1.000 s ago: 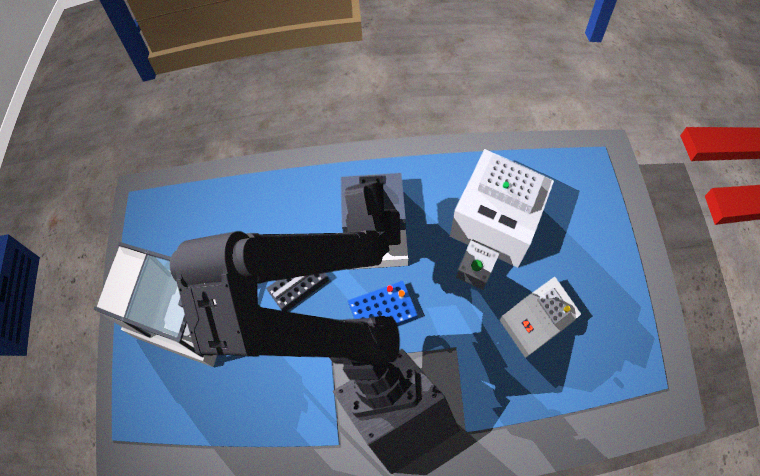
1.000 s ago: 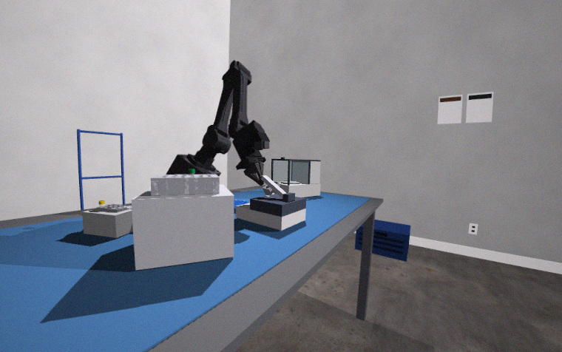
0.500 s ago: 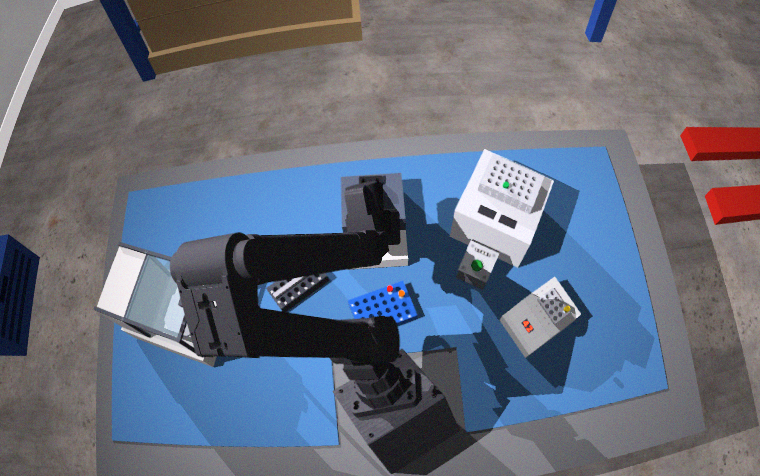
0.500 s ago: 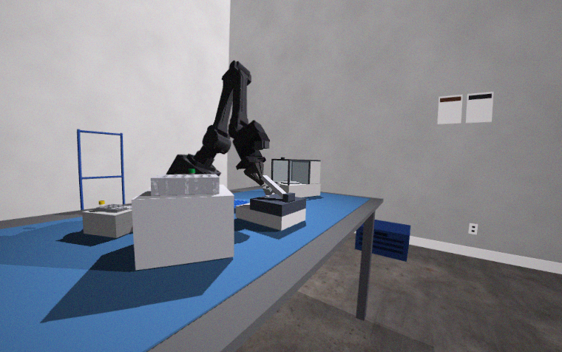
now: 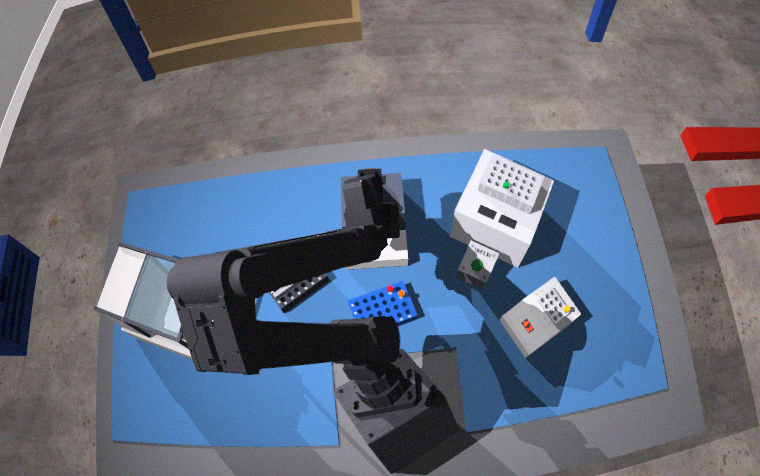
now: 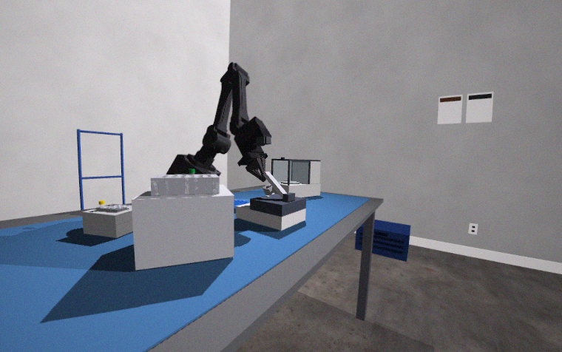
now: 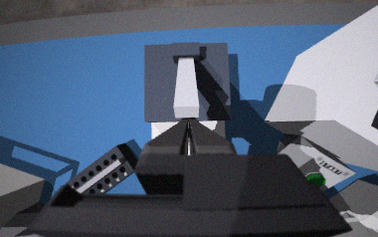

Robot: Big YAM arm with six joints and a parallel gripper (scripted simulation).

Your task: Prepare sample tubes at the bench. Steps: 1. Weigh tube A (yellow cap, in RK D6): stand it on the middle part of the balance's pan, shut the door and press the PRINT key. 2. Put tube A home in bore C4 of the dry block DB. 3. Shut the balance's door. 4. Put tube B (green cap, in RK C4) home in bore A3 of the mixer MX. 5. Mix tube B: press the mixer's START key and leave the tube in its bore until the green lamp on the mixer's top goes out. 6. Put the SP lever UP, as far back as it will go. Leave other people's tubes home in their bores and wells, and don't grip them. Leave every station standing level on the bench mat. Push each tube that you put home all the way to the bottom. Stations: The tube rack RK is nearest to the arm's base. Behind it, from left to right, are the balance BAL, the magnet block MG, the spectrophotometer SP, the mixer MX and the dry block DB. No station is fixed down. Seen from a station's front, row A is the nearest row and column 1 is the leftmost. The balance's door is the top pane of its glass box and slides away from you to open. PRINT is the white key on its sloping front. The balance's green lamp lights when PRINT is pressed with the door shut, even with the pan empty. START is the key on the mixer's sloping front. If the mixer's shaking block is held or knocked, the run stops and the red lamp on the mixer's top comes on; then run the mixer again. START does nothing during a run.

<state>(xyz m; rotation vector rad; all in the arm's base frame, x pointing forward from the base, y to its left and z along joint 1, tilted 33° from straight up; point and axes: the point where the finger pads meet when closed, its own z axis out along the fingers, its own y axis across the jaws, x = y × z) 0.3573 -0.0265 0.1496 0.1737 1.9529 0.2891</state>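
The spectrophotometer lever lies 5 cm ahead of my hand and 2 cm below it. From my hand the other things lie so: magnet block 11 cm behind, 18 cm to the left, 12 cm below; then blue rack 17 cm behind, 1 cm to the right, 12 cm below; then green start key 10 cm behind, 22 cm to the right, 7 cm below.
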